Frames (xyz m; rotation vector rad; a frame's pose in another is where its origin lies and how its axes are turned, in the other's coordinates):
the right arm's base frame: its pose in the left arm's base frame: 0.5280 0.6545 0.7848 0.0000 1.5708 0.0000
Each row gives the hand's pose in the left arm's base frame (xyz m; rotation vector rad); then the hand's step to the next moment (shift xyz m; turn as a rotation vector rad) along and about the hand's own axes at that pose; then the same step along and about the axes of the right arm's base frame.
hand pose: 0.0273 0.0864 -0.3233 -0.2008 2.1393 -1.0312
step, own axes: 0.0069 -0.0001 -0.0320 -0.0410 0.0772 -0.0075
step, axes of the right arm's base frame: -0.0091 0.0166 -0.0267 0.0305 0.0735 0.0371
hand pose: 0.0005 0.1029 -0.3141 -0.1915 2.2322 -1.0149
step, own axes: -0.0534 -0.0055 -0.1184 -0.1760 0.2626 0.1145
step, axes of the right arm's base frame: -0.0875 0.0898 -0.0344 0.1512 0.1777 0.2421
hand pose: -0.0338 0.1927 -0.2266 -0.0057 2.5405 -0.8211
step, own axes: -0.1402 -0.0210 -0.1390 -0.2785 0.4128 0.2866
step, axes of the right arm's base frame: -0.1710 0.0797 0.0618 0.3128 0.2207 0.4285
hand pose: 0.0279 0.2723 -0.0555 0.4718 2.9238 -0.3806
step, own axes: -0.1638 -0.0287 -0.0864 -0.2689 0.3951 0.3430
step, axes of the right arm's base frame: -0.1204 -0.0499 0.1346 0.3646 0.1918 0.4200
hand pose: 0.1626 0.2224 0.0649 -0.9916 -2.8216 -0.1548
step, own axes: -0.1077 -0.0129 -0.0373 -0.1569 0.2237 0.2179
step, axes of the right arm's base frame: -0.0176 -0.0815 0.0788 0.2305 0.1092 0.2389
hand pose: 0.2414 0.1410 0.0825 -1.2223 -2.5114 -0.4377
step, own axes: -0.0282 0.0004 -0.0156 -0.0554 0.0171 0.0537
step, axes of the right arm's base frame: -0.0027 -0.0258 0.0191 0.0687 -0.0072 0.0384
